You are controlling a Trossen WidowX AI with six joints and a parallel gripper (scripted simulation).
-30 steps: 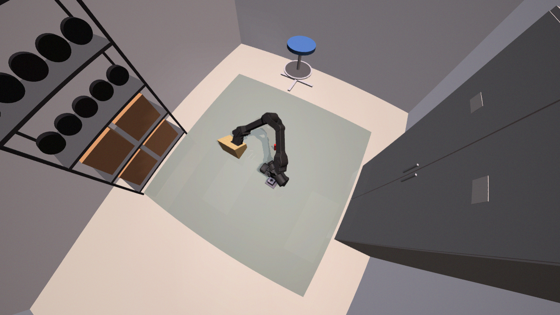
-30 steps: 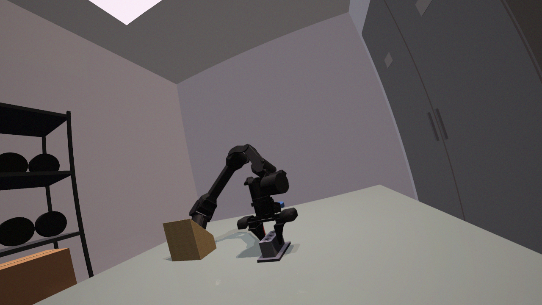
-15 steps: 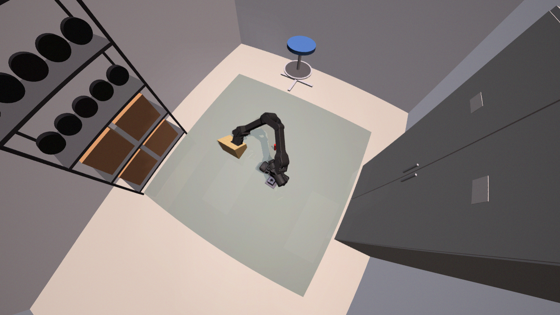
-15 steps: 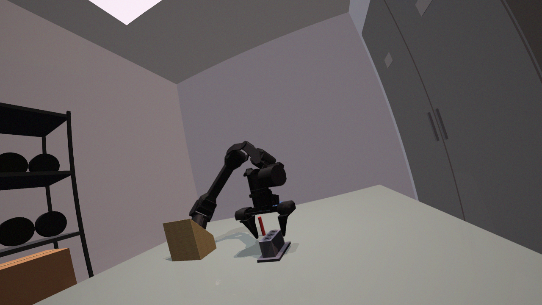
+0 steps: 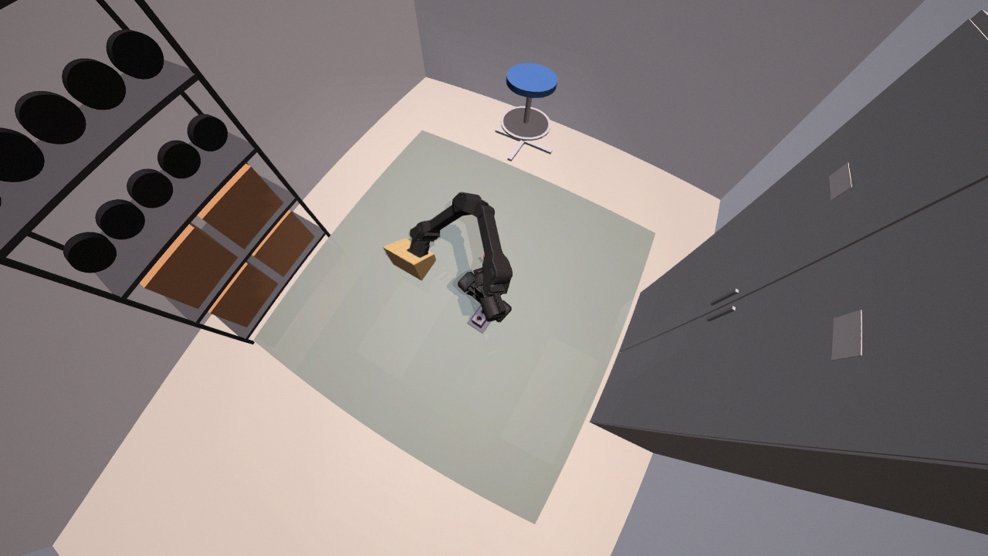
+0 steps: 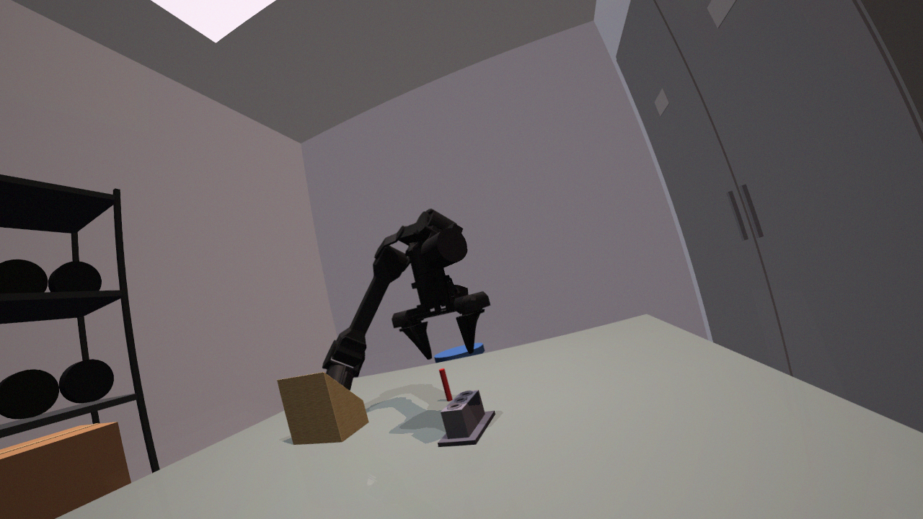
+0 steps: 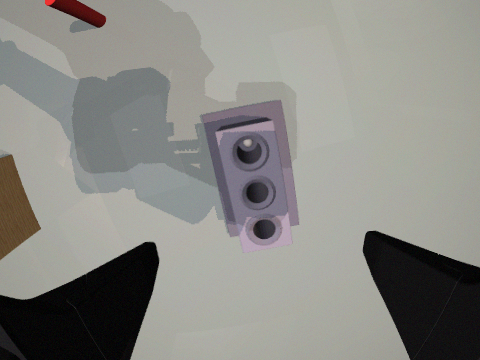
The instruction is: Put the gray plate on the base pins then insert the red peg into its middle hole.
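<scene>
Right now the red peg is 11 cm behind my gripper tip, 19 cm to the left of it and 10 cm below it. Also, from my gripper tip: gray plate: 1 cm to the right, 9 cm below.
</scene>
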